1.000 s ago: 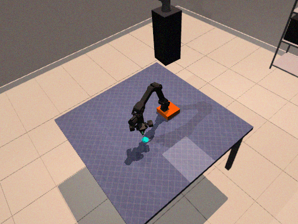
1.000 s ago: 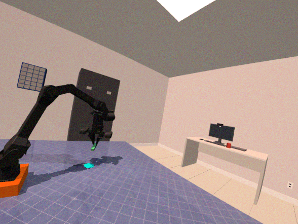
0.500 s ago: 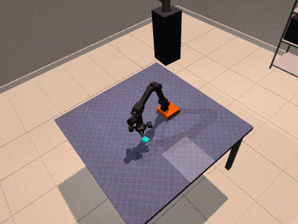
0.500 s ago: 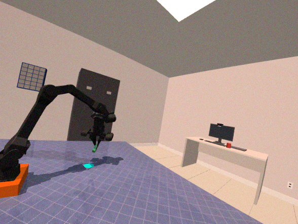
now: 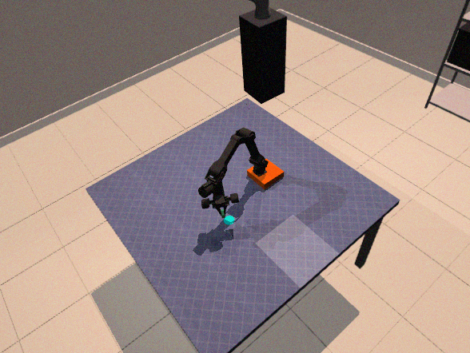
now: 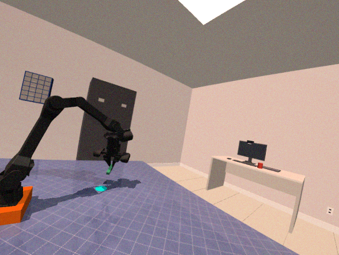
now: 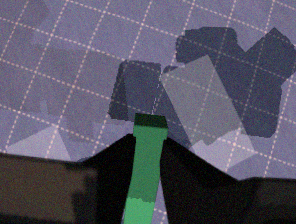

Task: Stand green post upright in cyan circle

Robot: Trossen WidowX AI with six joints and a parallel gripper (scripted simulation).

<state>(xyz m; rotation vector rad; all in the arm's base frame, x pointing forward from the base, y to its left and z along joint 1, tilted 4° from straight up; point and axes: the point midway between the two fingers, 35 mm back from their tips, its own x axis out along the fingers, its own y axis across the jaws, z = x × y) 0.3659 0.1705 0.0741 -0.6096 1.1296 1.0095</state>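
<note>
Now: gripper tip 4 cm past the cyan circle, 3 cm to the left of it and 11 cm above it. The rest, counted from my gripper tip: green post (1 cm behind, 2 cm to the right, 1 cm below).
</note>
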